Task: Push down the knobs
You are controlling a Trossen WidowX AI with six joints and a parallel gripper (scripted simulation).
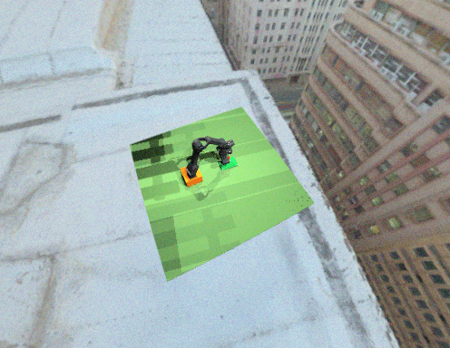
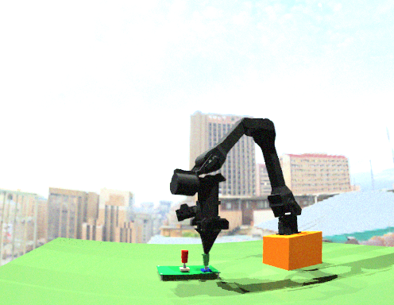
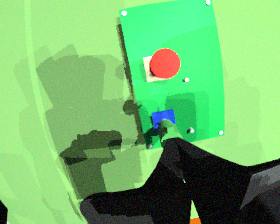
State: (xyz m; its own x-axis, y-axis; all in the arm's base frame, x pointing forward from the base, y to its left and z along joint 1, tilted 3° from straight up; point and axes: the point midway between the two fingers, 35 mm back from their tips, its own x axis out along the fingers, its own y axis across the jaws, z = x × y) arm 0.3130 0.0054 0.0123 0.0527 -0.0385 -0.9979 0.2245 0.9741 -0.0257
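My gripper tip is 1 cm above the green knob. The rest, counted from my gripper tip: red knob 6 cm ahead, 1 cm to the right, 1 cm below.
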